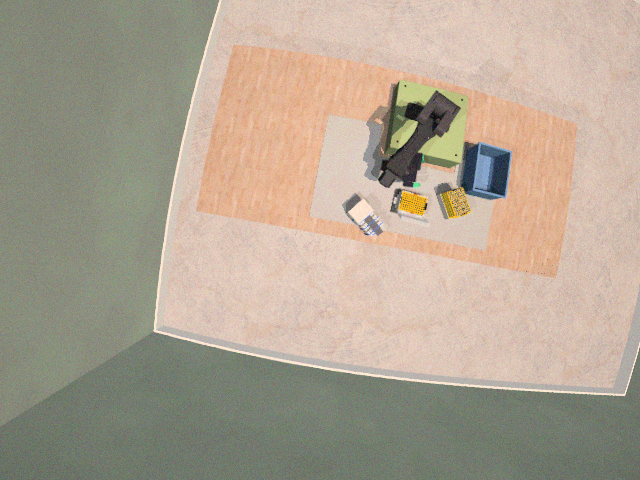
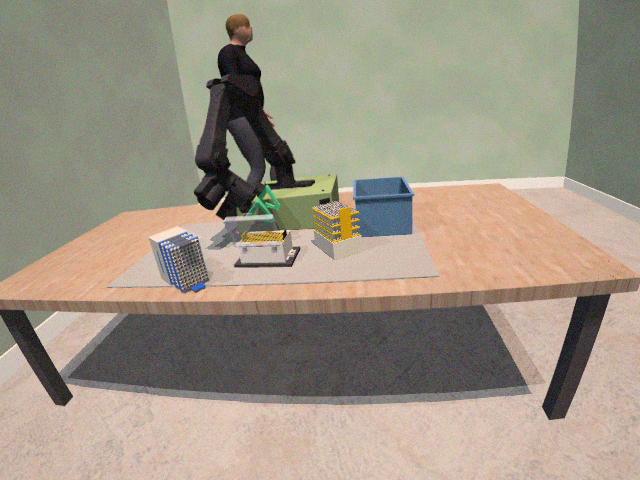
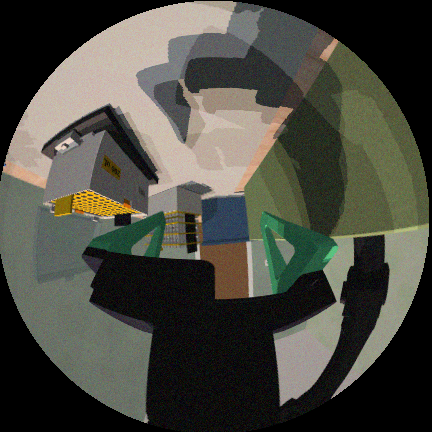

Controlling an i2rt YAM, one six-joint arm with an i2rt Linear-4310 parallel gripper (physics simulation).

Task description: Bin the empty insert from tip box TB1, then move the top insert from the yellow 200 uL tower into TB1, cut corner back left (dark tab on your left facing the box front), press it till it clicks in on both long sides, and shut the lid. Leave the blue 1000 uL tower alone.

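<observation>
My gripper [image 1: 419,171] [image 2: 263,200] [image 3: 212,216] is open with green fingers, above the mat between TB1 and the arm's base. Nothing is between the fingers. TB1 [image 2: 264,254] [image 3: 75,172] stands on a dark tray with its clear lid [image 2: 250,224] [image 3: 65,250] open. The yellow empty insert [image 1: 412,203] [image 2: 262,237] [image 3: 97,204] is in its top. The yellow 200 uL tower [image 1: 456,202] [image 2: 336,227] [image 3: 176,230] stands upright with several stacked inserts, right of TB1. The blue 1000 uL tower [image 1: 366,215] [image 2: 178,258] lies on its side, left of TB1.
A blue bin [image 1: 484,173] [image 2: 383,211] [image 3: 225,217] stands behind and right of the yellow tower. The green base block [image 1: 449,147] [image 2: 305,204] [image 3: 380,175] carries the arm. A person [image 2: 238,67] shows behind the arm. A grey mat [image 1: 336,155] [image 2: 392,263] lies under the boxes.
</observation>
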